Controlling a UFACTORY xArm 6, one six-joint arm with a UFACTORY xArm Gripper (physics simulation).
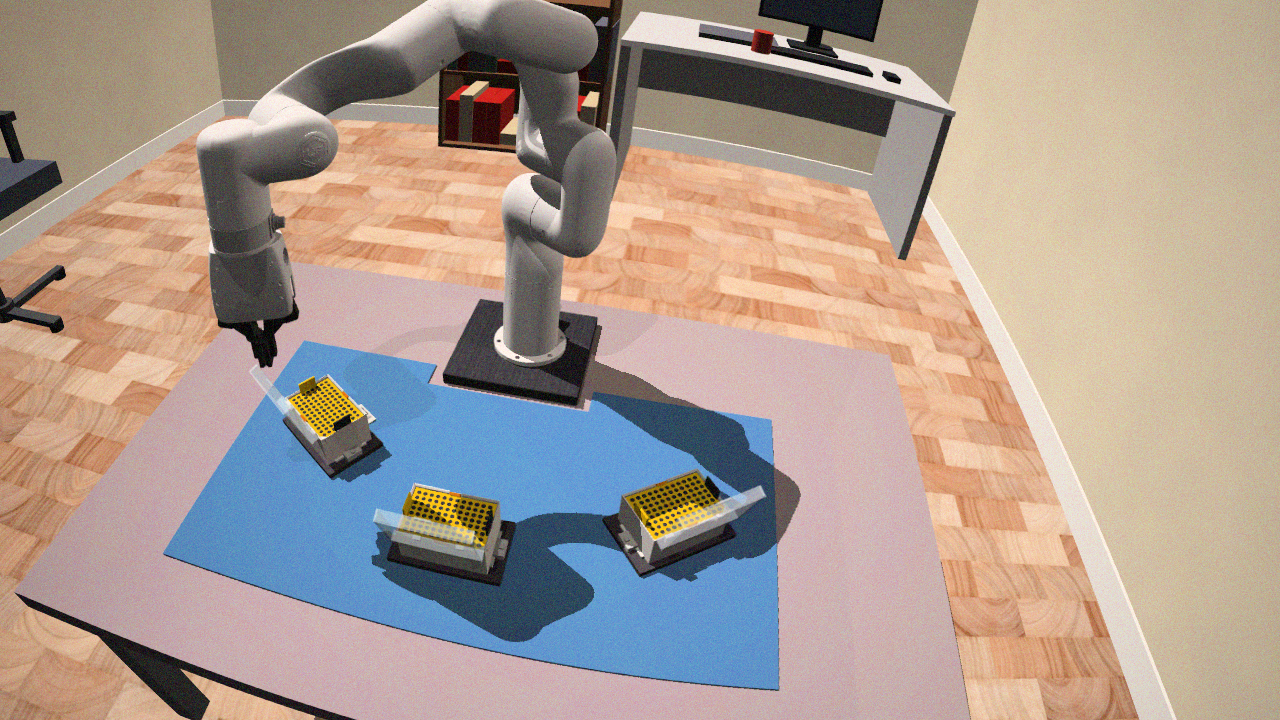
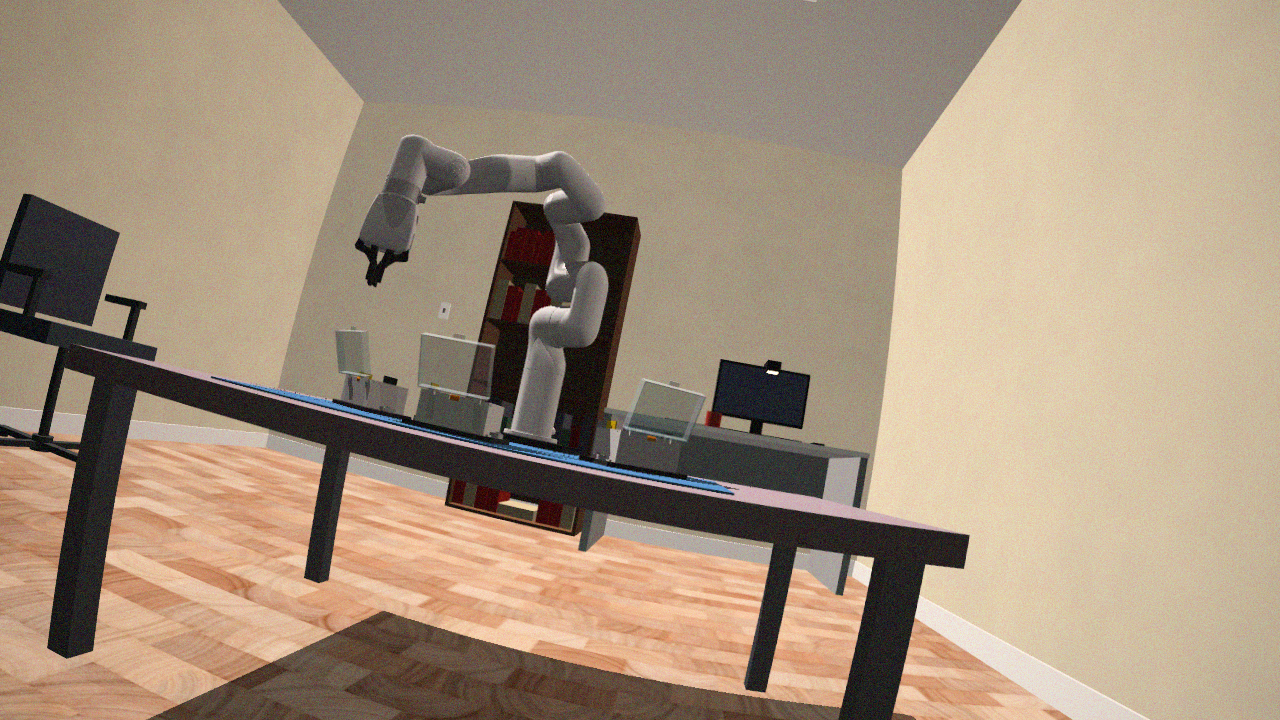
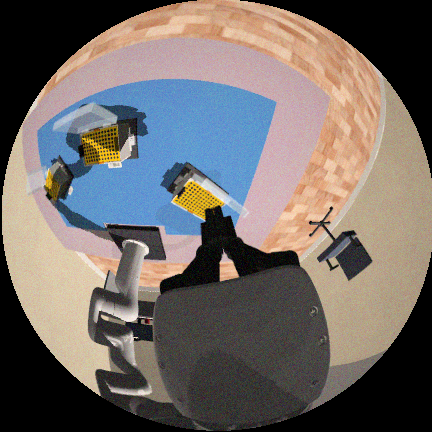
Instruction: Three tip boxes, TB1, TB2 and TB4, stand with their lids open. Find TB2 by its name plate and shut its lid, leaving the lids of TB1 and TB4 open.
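Frame: origin at the arm's base, x back, y left, z down, level; metres.
Seen in the pictures: gripper, fingertip midpoint: (image 1: 267,360) (image 2: 371,284) (image 3: 215,216); arm's base, origin of the base link: (image 1: 529,343) (image 2: 530,438) (image 3: 135,246).
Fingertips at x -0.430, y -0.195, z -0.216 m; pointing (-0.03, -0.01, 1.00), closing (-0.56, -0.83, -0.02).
Observation:
Offsets run from my fingertips to a thing's top centre. "*": to the spot under its first point. Level surfaces: height alone.
Three tip boxes with yellow racks stand on dark bases, each with its clear lid open. The left box {dx +0.104, dy -0.016, dz +0.157 m} (image 1: 327,414) (image 3: 198,199) has its lid {dx +0.043, dy -0.043, dz +0.078 m} (image 1: 269,390) (image 2: 352,351) (image 3: 235,204) tilted up on its outer side. The middle box {* dx -0.065, dy +0.302, dz +0.086 m} (image 1: 452,528) (image 3: 101,145) has its lid {dx -0.062, dy +0.266, dz +0.078 m} (image 1: 425,528) (image 2: 456,364) (image 3: 86,118) up toward the front. The right box {dx +0.143, dy +0.521, dz +0.157 m} (image 1: 675,514) (image 3: 58,180) has its lid {* dx +0.091, dy +0.593, dz +0.090 m} (image 1: 735,508) (image 2: 664,410) (image 3: 37,180) up at the right. The name plates are not readable. My gripper (image 1: 264,362) (image 2: 373,282) (image 3: 215,216) is shut and empty, above the left box's open lid.
The boxes stand on a blue mat {dz +0.232 m} (image 1: 554,456) (image 3: 200,105) on a pink table {dz +0.234 m} (image 1: 859,537) (image 3: 300,110). The arm's dark base plate (image 1: 465,358) (image 3: 156,242) is at the back of the mat. A desk (image 1: 904,170), a bookshelf (image 2: 626,268) and a chair (image 2: 67,259) stand away from the table.

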